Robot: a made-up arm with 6 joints. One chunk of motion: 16 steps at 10 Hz.
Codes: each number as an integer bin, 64 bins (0 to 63) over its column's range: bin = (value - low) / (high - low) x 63, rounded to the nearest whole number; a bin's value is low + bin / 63 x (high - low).
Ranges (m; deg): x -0.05..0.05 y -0.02..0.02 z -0.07..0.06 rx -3..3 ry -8..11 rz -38..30
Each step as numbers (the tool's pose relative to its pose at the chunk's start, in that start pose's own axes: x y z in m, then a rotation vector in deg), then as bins.
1 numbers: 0.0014 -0.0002 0.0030 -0.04 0.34 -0.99
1 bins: 32 31 35 31 28 34
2 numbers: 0.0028 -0.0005 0.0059 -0.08 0.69 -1.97
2 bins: 33 31 37 31 29 33
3 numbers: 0.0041 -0.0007 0.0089 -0.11 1.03 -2.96
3 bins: 34 30 38 30 30 32
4 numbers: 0.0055 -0.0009 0.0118 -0.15 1.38 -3.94
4 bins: 35 30 40 30 31 32
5 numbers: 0.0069 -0.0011 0.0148 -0.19 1.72 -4.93
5 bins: 36 30 41 30 32 31
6 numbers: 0.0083 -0.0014 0.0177 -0.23 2.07 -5.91
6 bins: 37 29 43 29 33 30
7 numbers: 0.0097 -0.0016 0.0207 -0.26 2.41 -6.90
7 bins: 38 29 44 29 35 29
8 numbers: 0.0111 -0.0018 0.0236 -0.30 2.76 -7.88
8 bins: 38 29 45 28 36 28
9 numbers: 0.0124 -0.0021 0.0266 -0.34 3.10 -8.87
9 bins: 39 28 47 28 37 27
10 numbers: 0.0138 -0.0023 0.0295 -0.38 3.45 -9.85
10 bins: 40 28 48 28 38 26
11 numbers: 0.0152 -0.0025 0.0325 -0.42 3.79 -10.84
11 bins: 41 28 50 27 39 25
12 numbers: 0.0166 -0.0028 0.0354 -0.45 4.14 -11.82
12 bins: 42 27 51 27 40 24
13 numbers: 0.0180 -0.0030 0.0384 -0.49 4.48 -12.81
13 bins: 43 27 53 26 41 23
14 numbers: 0.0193 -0.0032 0.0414 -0.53 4.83 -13.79
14 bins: 44 26 54 26 43 22
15 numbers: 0.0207 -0.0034 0.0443 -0.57 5.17 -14.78
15 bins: 45 26 55 26 44 22
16 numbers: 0.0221 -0.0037 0.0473 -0.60 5.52 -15.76
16 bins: 45 26 57 25 45 21
